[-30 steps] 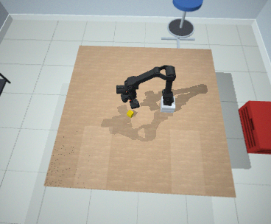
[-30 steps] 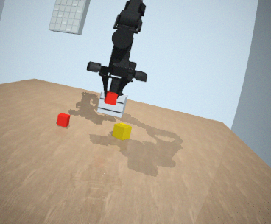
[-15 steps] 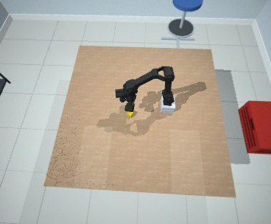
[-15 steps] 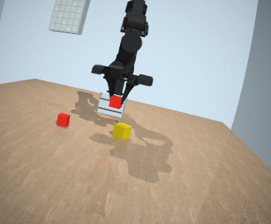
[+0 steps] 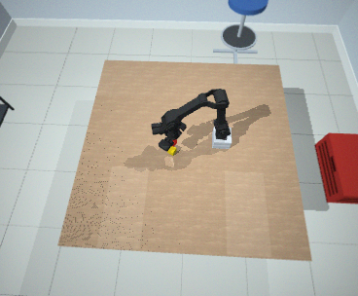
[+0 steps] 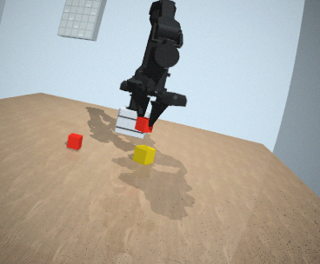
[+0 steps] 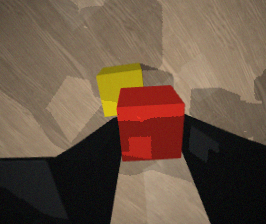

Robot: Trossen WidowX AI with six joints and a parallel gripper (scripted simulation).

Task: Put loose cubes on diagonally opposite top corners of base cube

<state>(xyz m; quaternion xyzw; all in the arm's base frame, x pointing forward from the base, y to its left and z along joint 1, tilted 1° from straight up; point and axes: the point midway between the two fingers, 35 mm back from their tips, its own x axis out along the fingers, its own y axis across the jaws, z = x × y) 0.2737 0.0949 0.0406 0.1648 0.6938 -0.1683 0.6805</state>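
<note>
The yellow cube lies 10 mm ahead of my gripper tip, 20 mm to the left of it and 80 mm below it.
</note>
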